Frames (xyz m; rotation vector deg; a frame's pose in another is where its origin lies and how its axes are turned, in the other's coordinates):
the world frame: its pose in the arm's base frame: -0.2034 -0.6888 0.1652 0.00 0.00 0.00
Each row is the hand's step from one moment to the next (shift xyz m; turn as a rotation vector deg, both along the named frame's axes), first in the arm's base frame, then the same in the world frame.
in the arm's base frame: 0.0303 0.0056 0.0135 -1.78 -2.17 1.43
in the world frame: 0.0303 0.0056 0.0135 -1.78 -2.17 1.43
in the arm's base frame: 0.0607 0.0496 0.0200 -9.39 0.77 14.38
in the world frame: 0.0607 0.0496 0.0200 -9.39 0.77 14.38
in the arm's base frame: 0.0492 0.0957 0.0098 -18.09 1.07 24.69
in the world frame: 0.0492 0.0957 0.0098 -18.09 1.07 24.69
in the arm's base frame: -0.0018 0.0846 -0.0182 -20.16 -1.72 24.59
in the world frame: -0.0018 0.0846 -0.0182 -20.16 -1.72 24.59
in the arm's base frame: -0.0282 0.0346 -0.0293 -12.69 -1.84 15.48
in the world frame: -0.0282 0.0346 -0.0293 -12.69 -1.84 15.48
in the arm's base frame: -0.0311 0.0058 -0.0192 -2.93 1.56 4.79
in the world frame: -0.0311 0.0058 -0.0192 -2.93 1.56 4.79
